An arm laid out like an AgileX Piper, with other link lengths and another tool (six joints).
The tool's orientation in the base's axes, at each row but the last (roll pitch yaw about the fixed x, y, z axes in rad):
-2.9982, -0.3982, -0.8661
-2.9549, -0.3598, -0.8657
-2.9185, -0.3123, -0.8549
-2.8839, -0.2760, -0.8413
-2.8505, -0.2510, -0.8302
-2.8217, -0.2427, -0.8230
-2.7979, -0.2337, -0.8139
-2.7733, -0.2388, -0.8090
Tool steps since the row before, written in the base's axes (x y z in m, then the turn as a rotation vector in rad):
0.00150, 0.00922, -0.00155, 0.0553, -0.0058, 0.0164
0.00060, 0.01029, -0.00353, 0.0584, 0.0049, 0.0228
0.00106, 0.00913, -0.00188, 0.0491, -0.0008, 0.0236
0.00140, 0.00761, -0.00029, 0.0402, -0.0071, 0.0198
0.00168, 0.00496, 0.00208, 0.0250, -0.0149, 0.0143
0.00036, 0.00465, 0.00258, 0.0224, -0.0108, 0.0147
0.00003, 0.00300, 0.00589, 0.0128, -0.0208, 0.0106
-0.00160, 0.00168, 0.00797, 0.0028, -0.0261, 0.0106
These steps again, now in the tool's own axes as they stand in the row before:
-0.00618, -0.00717, 0.00011, 0.0435, -0.0379, 0.0060
-0.00821, -0.00688, 0.00199, 0.0400, -0.0486, -0.0003
-0.00647, -0.00665, 0.00139, 0.0385, -0.0384, -0.0040
-0.00464, -0.00617, 0.00058, 0.0363, -0.0270, -0.0035
-0.00193, -0.00515, -0.00122, 0.0305, -0.0100, -0.0042
-0.00245, -0.00428, -0.00202, 0.0260, -0.0114, -0.0054
-0.00074, -0.00406, -0.00516, 0.0257, 0.0031, -0.0062
-0.00037, -0.00299, -0.00774, 0.0227, 0.0130, -0.0108

